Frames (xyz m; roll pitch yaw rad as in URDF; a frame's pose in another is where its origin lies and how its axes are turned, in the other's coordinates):
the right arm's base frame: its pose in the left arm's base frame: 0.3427 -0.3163 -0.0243 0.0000 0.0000 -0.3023
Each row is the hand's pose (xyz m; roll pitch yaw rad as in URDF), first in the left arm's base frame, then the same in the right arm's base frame.
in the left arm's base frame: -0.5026 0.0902 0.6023 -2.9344 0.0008 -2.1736
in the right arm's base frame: -0.9280 0.1364 0.6266 -2.9344 0.0008 -1.8713
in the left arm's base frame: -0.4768 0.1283 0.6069 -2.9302 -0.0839 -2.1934
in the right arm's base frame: -0.9147 0.1805 0.6312 -2.9302 -0.0839 -1.8911
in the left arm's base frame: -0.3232 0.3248 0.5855 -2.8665 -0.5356 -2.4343
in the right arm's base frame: -0.8266 0.4138 0.6098 -2.8665 -0.5356 -2.1320
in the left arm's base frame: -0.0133 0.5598 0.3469 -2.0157 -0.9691 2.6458
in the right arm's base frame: -0.6007 0.7304 0.3712 -2.0157 -0.9691 2.9481
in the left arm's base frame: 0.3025 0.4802 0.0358 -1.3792 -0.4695 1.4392
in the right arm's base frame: -0.2755 0.7484 0.0601 -1.3792 -0.4695 1.7415
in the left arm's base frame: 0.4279 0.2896 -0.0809 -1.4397 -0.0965 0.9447
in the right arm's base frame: -0.0991 0.6038 -0.0566 -1.4397 -0.0965 1.2470
